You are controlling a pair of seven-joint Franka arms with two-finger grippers.
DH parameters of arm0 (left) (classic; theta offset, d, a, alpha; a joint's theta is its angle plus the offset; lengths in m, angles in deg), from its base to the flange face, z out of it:
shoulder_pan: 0 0.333 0 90
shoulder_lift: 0 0 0 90
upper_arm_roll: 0 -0.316 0.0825 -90
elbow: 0 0 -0.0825 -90
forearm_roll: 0 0.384 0 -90
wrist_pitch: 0 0 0.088 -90
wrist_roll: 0 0.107 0 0
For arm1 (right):
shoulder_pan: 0 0.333 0 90
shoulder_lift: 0 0 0 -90
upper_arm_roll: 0 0.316 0.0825 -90
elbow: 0 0 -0.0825 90
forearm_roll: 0 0.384 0 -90
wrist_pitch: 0 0 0.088 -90
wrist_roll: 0 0.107 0 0
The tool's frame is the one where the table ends.
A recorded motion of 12 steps. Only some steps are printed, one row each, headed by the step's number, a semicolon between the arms.
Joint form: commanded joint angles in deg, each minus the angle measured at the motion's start. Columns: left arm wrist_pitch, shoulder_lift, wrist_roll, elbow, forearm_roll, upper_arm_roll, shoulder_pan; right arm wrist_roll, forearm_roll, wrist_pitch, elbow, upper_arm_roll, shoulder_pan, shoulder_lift.
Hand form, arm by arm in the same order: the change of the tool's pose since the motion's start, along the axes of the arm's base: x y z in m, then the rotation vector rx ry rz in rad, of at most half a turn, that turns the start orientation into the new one. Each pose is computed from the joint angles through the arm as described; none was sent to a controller.
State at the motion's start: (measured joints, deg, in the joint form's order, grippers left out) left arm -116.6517 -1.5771 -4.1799 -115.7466 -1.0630 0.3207 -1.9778; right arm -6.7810 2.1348 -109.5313 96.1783 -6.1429 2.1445 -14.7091
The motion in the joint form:
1: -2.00 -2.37 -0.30 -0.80 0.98 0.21 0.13; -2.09 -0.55 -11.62 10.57 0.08 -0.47 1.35
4: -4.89 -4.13 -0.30 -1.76 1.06 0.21 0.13; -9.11 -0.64 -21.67 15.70 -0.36 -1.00 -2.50
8: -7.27 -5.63 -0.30 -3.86 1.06 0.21 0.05; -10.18 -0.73 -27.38 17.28 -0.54 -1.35 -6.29
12: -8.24 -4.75 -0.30 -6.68 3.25 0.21 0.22; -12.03 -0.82 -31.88 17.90 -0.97 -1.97 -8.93
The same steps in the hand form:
1: 0.0044 0.0001 -0.0266 0.0156 0.0198 -0.0041; -0.0172 -0.0065 -0.0541 -0.0115 -0.0411 0.0283
4: 0.0079 0.0000 -0.0472 0.0164 0.0168 -0.0048; -0.0206 -0.0177 -0.1198 -0.0277 -0.0583 0.1338
8: 0.0039 -0.0006 -0.0748 0.0170 0.0381 -0.0063; -0.0207 -0.0239 -0.1630 -0.0400 -0.0626 0.1456
12: -0.0083 0.0029 -0.0863 0.0482 0.0537 -0.0266; -0.0201 -0.0356 -0.1881 -0.0552 -0.0817 0.1630

